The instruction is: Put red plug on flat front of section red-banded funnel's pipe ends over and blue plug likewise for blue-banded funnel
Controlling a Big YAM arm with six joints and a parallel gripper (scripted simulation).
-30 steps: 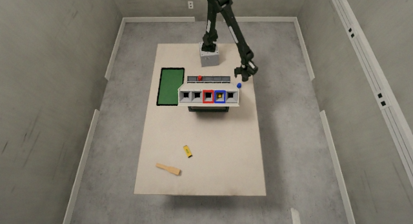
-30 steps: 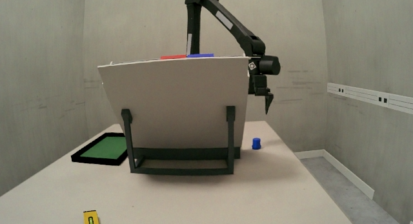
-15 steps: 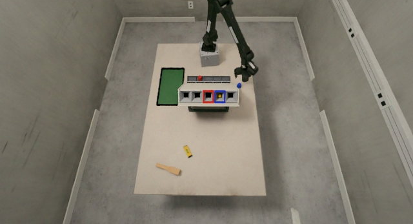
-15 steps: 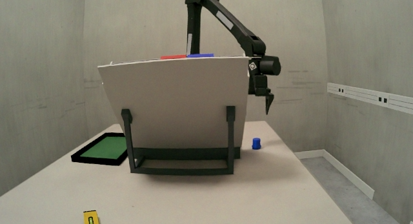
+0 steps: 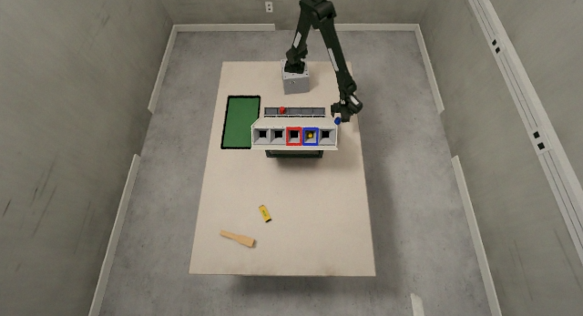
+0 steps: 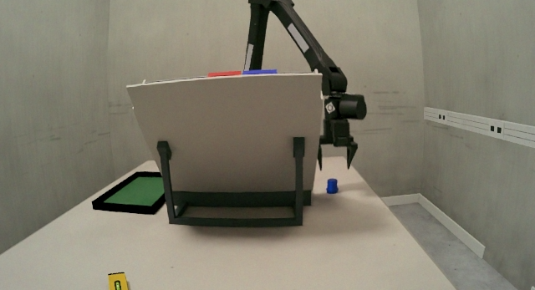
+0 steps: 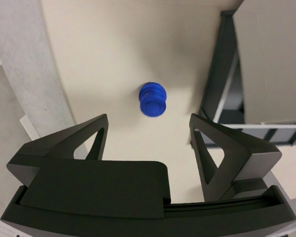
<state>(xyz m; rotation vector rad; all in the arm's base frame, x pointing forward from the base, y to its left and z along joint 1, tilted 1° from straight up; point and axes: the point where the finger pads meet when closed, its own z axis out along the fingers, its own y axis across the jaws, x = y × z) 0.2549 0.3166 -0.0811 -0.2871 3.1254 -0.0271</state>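
The blue plug is 1 cm to the right of my hand and 6 cm below it. The rest, counted from my hand: blue band: 30 cm ahead, 15 cm to the right, 24 cm above; then red plug: 2 cm behind, 36 cm to the right, 5 cm below; then cover: 16 cm ahead, 25 cm to the right, 13 cm above.
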